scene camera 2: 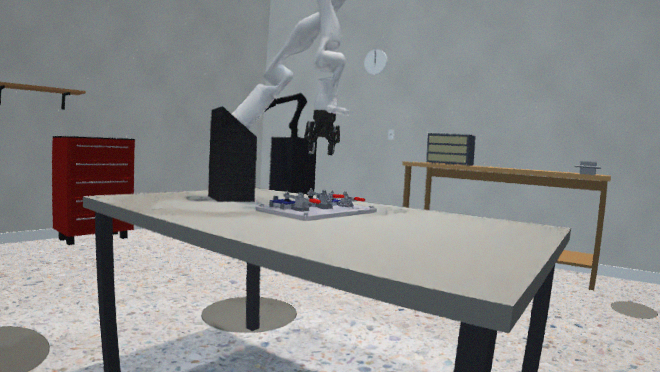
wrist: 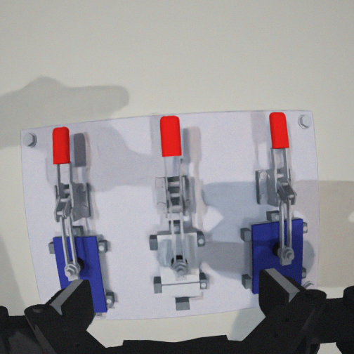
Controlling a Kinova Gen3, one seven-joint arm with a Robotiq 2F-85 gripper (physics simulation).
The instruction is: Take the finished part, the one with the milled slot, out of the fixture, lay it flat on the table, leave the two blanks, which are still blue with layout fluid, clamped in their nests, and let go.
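Seen in the pictures: gripper, between the fingertips: (scene camera 2: 321,154); arm's base, origin of its link: (scene camera 2: 236,127).
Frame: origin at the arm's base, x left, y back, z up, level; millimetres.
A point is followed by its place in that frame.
Note:
My gripper (scene camera 2: 321,151) @(x 52, y -424, z -92 mm) (wrist: 174,294) is open and empty, above the fixture plate (scene camera 2: 350,211) @(x 76, y -545, z -271 mm) (wrist: 115,300). In the wrist view the silver finished part (wrist: 189,289) sits in the middle nest, a dark line across its lower half. The middle toggle clamp (wrist: 170,136) has its red handle pointing away from the part and its arm over it; whether the tip presses is unclear. A blue blank (wrist: 91,290) sits in the left nest and another blue blank (wrist: 262,240) in the right nest, each under its clamp arm. Blue also shows on the fixture in the scene view.
The left clamp's red handle (wrist: 61,145) and the right clamp's red handle (wrist: 279,130) stick out toward the plate's far edge. The plate lies on the table (scene camera 2: 425,250) @(x -176, y -966, z -284 mm) (wrist: 200,50). The arm's black pedestal (scene camera 2: 232,165) @(x -76, y -93, z -148 mm) stands beside the fixture.

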